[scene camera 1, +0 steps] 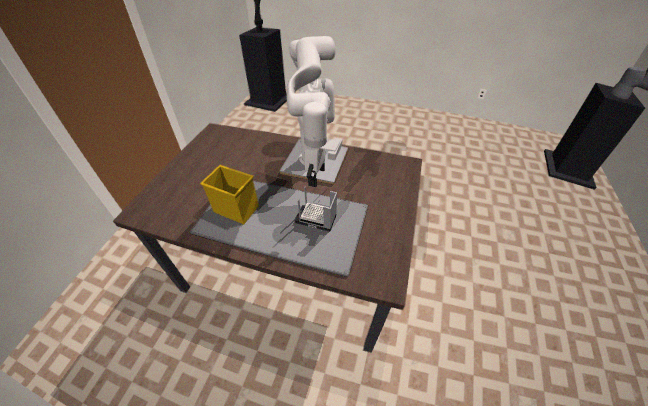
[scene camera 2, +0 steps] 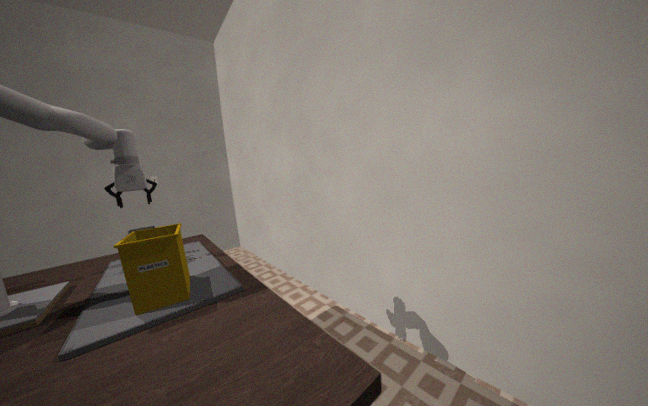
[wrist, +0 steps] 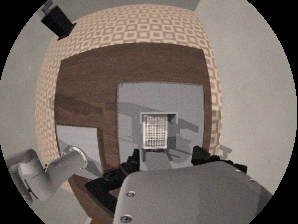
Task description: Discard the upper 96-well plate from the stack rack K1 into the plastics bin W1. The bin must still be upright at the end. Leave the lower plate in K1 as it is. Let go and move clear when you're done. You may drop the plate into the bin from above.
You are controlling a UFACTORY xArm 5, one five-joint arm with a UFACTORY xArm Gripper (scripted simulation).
Labels:
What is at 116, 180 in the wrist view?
The gripper.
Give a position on a yellow plastics bin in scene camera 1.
239, 207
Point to a yellow plastics bin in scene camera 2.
At 154, 268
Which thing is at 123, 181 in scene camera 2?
The gripper.

